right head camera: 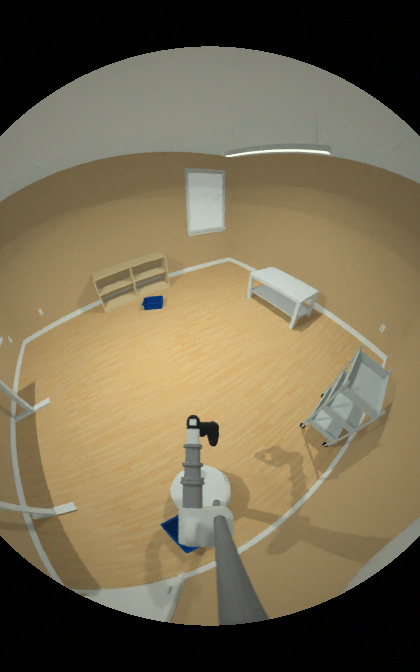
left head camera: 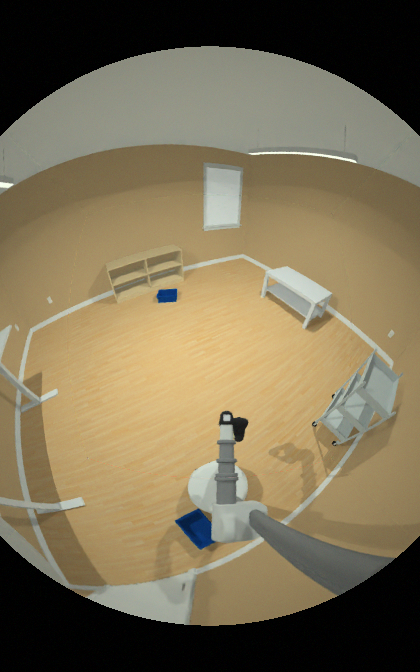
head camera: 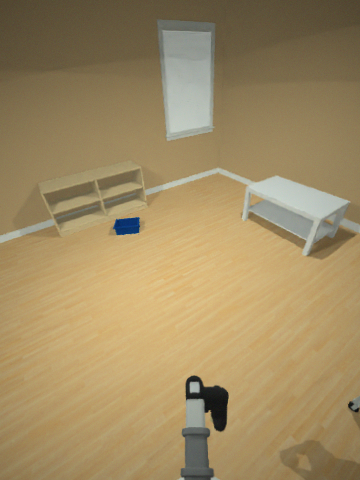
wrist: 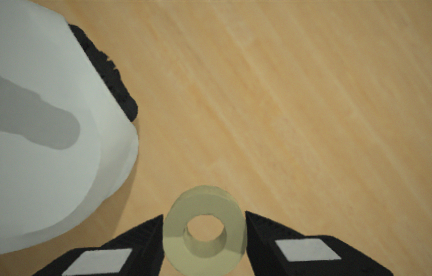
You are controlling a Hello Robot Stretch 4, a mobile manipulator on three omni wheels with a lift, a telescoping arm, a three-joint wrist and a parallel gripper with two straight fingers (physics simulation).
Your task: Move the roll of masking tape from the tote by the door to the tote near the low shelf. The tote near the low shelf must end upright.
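Frame: origin at the robot's base, x ahead, y left, z up, level; metres.
Where they show: gripper, fingertip midpoint: point(wrist: 205, 233).
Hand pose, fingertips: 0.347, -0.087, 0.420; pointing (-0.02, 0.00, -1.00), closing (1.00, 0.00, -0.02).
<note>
Each offset is from my fingertips to the top centre of the thing, as dx, dy, dz. "spot": to the spot under its first point. Level surfaces: height alone.
The pale yellow roll of masking tape @(+0.000, +0.000, +0.005) point(wrist: 205, 201) is held between the two fingers of my gripper point(wrist: 205, 233) point(head camera: 219, 422) point(left head camera: 239, 436) point(right head camera: 213, 441), above the floor in the wrist view. The roll cannot be made out in the head views. The blue tote near the low shelf point(head camera: 127, 227) point(left head camera: 167, 296) point(right head camera: 153, 303) stands upright on the floor, far ahead and left, in front of the wooden low shelf @(dz +0.162) point(head camera: 92, 176) point(left head camera: 145, 256) point(right head camera: 129, 265). The blue tote by the door @(-0.704, +0.208, -0.328) point(left head camera: 190, 528) point(right head camera: 172, 532) lies behind the base, partly hidden by my arm mount.
A white table point(head camera: 300, 196) point(left head camera: 300, 284) point(right head camera: 284, 282) stands at the back right. A grey cart @(spot: +0.148, -1.197, +0.214) point(left head camera: 384, 382) point(right head camera: 371, 381) is on the right by the wall. White legs point(left head camera: 72, 504) point(right head camera: 64, 509) of another piece reach in at left. My round base point(left head camera: 200, 487) point(wrist: 45, 185) is beside the gripper.
</note>
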